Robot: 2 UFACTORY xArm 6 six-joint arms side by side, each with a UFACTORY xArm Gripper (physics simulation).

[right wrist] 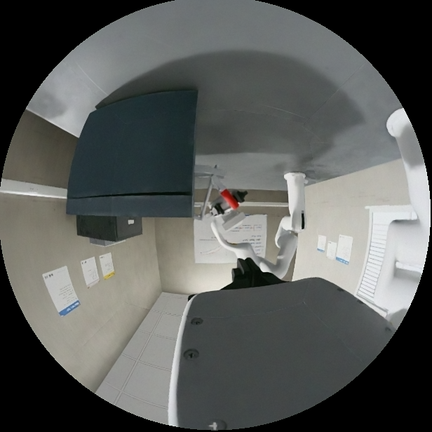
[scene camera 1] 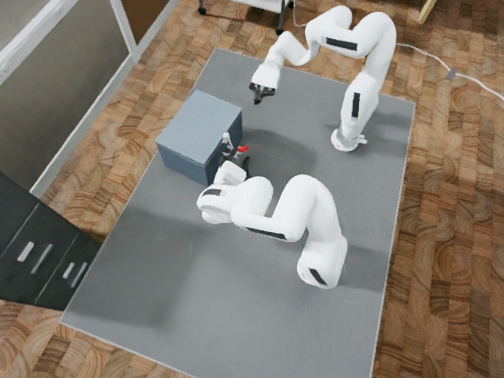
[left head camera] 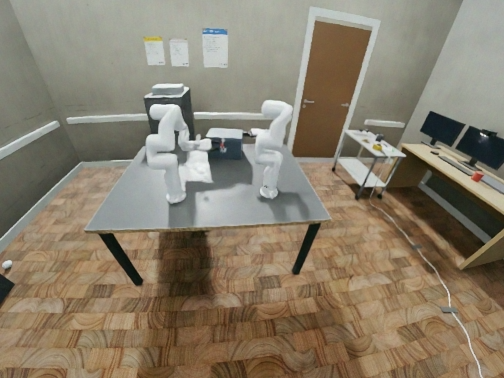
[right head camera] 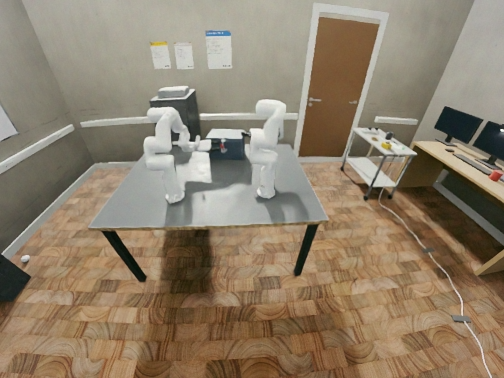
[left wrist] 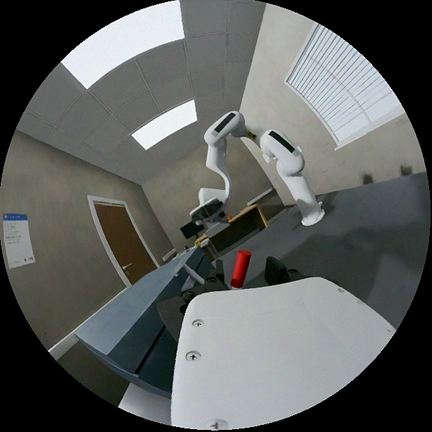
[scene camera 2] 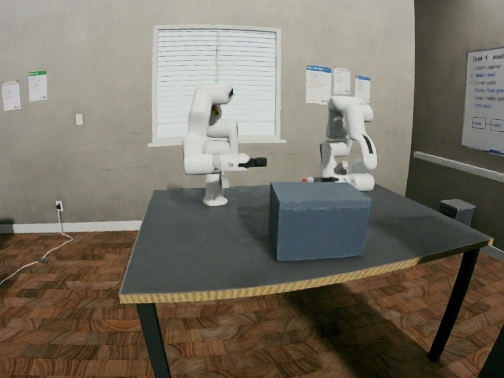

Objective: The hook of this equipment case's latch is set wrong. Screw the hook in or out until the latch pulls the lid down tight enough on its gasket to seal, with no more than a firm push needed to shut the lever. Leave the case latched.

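Seen in the pictures: left gripper, fingertip midpoint: [scene camera 1: 242,152] [left head camera: 219,145] [right head camera: 219,145]; right gripper, fingertip midpoint: [scene camera 1: 256,102] [left head camera: 242,133] [right head camera: 241,134] [scene camera 2: 266,161]; left arm's base at its link origin: [left head camera: 176,196] [right head camera: 175,196]; right arm's base at its link origin: [scene camera 1: 344,140] [left head camera: 268,192] [right head camera: 266,192] [scene camera 2: 215,201].
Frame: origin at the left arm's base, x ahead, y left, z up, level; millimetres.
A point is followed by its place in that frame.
Observation:
The blue-grey case [left head camera: 231,150] @(x 456, y -419, z 95 mm) [right head camera: 232,151] @(x 456, y -423, z 88 mm) [scene camera 1: 200,125] @(x 573, y -373, z 208 mm) [scene camera 2: 320,230] @(x 682, y -416, z 109 mm) [left wrist: 122,325] [right wrist: 135,150] stands on the table with its lid down. Its silver latch linkage [scene camera 1: 226,139] @(x 459, y -352, z 190 mm) [right wrist: 207,192] is on the front face. The red lever handle [scene camera 1: 243,149] @(x 382, y -328, z 188 mm) [left wrist: 241,268] [right wrist: 229,198] sticks out from the case. My left gripper [scene camera 1: 235,154] @(x 385, y -318, z 179 mm) [left wrist: 244,269] is open, its fingers on either side of the red handle with gaps visible in the left wrist view. My right gripper [scene camera 1: 257,100] @(x 380, y -497, z 272 mm) [scene camera 2: 264,162] @(x 380, y -497, z 272 mm) [right wrist: 242,268] is shut and empty, in the air beside the case. The hook's thread is too small to make out.
The grey table [left head camera: 235,210] @(x -180, y -378, z 0 mm) [scene camera 1: 200,300] @(x 380, y 233, z 0 mm) carries both arms. The left forearm reaches in close to the case front. A dark cabinet [left head camera: 175,117] [scene camera 1: 30,255] stands beyond the table edge. A white trolley [left head camera: 357,172] stands farther off at the right.

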